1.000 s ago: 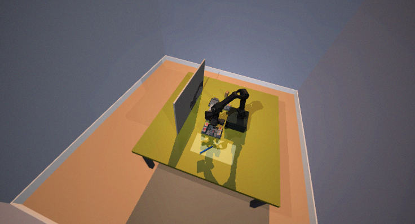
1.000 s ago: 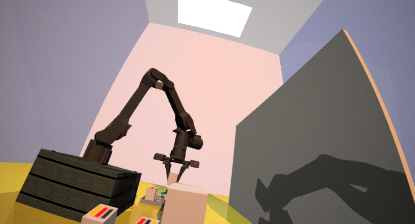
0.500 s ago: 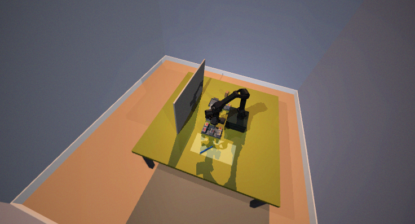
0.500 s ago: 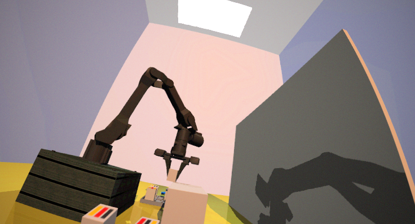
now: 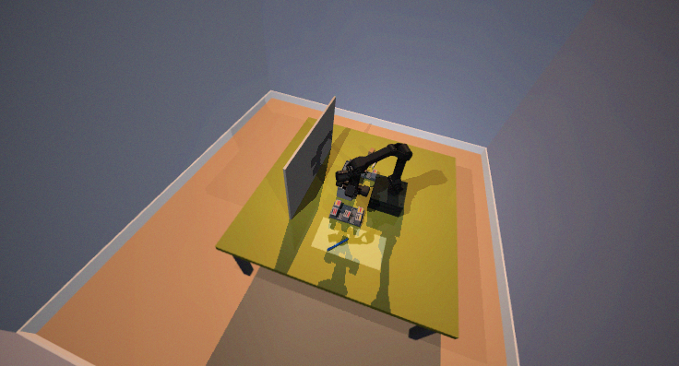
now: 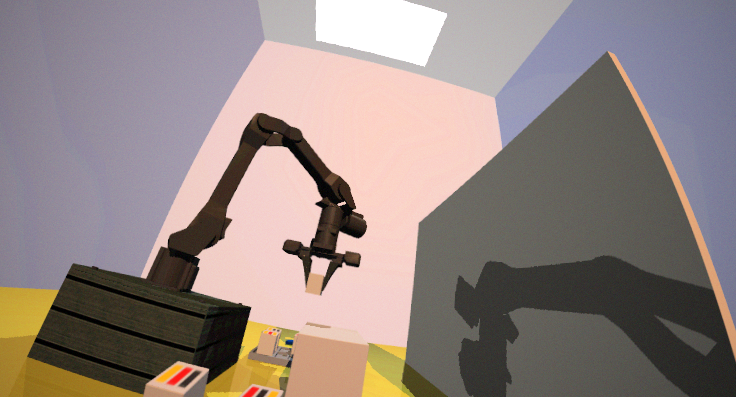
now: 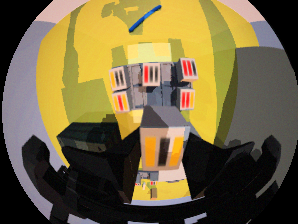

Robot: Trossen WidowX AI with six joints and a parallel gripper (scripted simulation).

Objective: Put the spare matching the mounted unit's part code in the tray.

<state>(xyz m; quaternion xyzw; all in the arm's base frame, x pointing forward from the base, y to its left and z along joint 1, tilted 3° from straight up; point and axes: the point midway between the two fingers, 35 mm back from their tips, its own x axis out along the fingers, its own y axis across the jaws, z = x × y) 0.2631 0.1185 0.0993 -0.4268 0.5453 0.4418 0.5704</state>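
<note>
The grey tray lies 30 mm ahead of my gripper tip, 360 mm to the right of it and 160 mm below it. The rest, counted from my gripper tip: spare: 60 mm to the left, 120 mm below; then mounted unit: 20 mm ahead, 160 mm to the right, 110 mm below; then grey upright panel: 270 mm ahead, 210 mm to the right, 60 mm above.
</note>
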